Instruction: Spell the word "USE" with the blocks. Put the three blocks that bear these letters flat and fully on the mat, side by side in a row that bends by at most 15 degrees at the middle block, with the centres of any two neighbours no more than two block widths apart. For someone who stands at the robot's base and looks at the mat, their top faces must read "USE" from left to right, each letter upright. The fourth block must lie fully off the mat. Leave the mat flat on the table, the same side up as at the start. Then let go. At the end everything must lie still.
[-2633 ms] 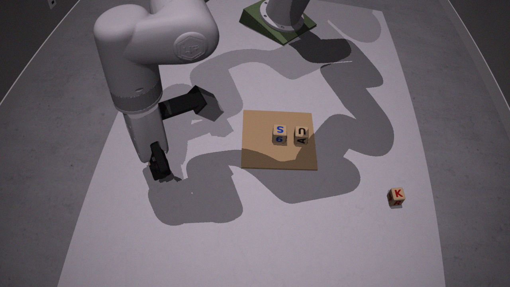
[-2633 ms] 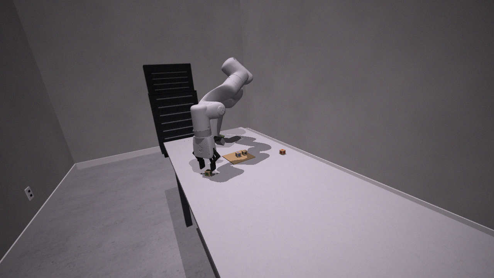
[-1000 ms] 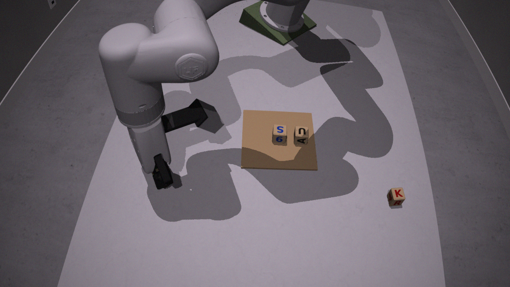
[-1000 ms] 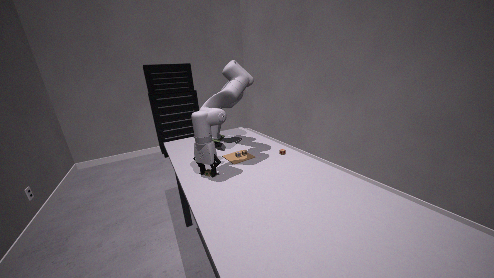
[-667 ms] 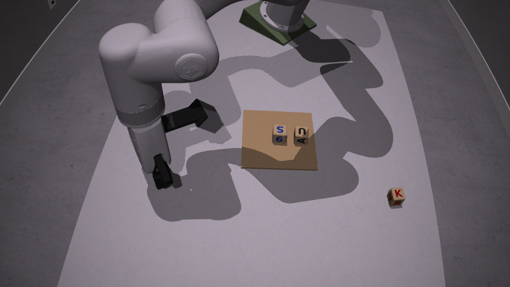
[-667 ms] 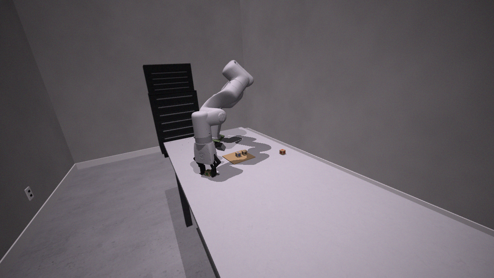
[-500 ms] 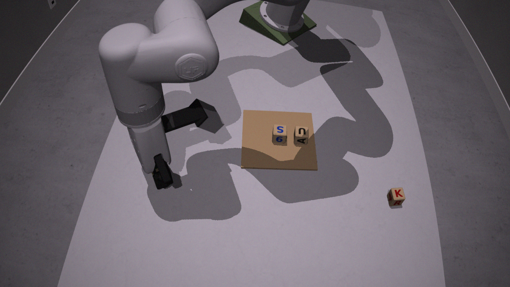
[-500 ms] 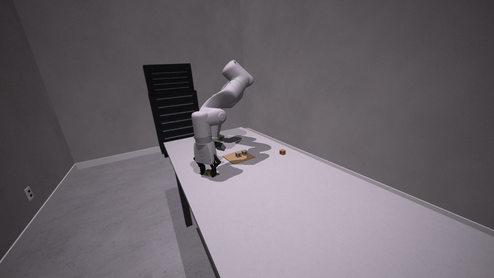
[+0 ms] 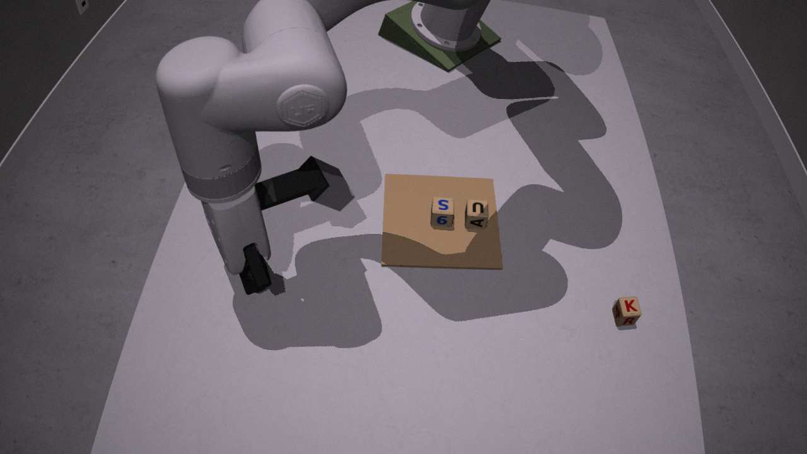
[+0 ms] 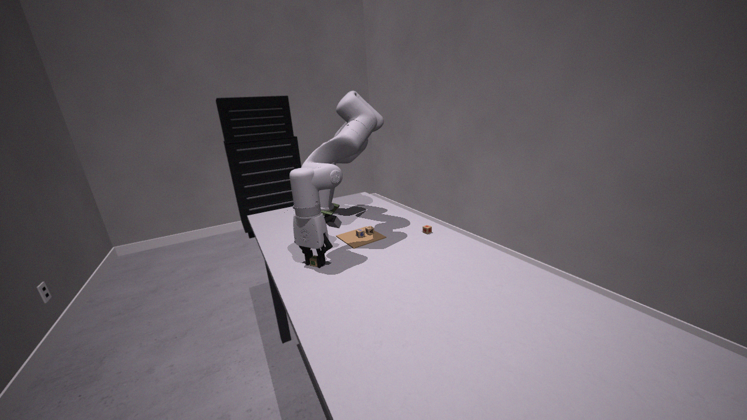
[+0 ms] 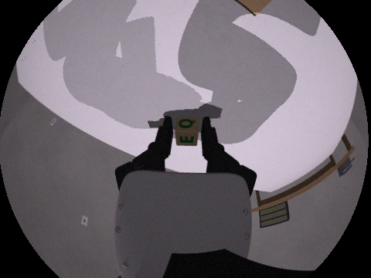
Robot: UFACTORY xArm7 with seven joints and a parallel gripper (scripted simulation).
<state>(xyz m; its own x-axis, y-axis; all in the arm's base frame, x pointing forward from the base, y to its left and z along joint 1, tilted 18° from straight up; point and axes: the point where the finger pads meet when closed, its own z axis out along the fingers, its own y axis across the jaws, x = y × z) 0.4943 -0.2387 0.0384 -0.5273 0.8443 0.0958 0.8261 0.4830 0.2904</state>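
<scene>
My hand is 10 mm above the E block. From my hand the other things lie so: U block: 260 mm to the left, 100 mm behind; then tan mat: 220 mm to the left, 100 mm behind, 20 mm below; then S block: 220 mm to the left, 100 mm behind.
</scene>
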